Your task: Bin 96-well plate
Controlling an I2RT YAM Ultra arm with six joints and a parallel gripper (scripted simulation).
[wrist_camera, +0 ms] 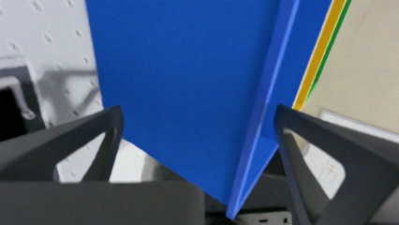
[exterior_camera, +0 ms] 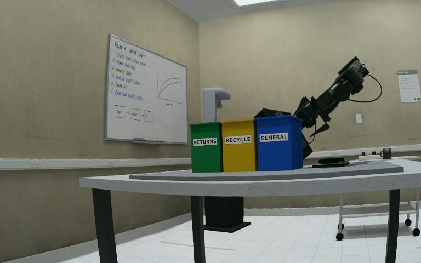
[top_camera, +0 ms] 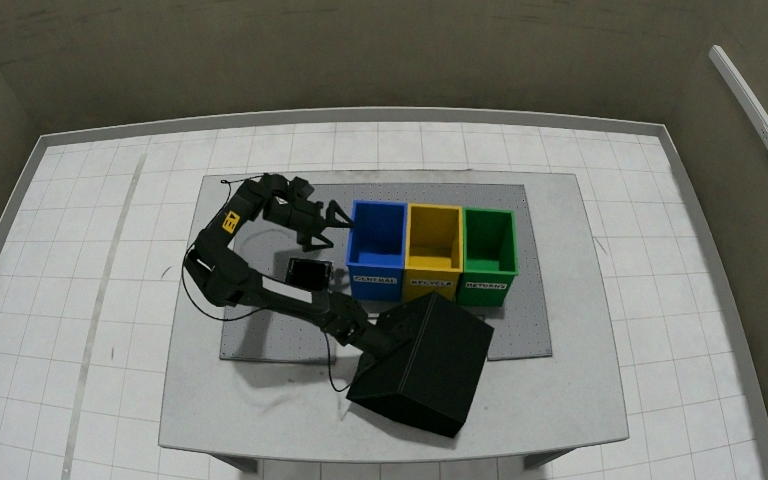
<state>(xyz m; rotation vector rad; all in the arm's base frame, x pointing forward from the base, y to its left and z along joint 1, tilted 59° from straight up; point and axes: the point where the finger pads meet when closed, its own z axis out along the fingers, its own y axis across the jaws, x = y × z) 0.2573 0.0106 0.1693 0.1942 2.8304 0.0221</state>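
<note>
Now: hand 80 mm past the black 96-well plate, 90 mm to the right of it and 130 mm above it. Also, from my hand: yellow recycle bin: 10 mm ahead, 220 mm to the right, 60 mm below; plate nest N1: 80 mm behind, 90 mm to the left, 150 mm below; blue general bin: 90 mm to the right, 60 mm below.
</note>
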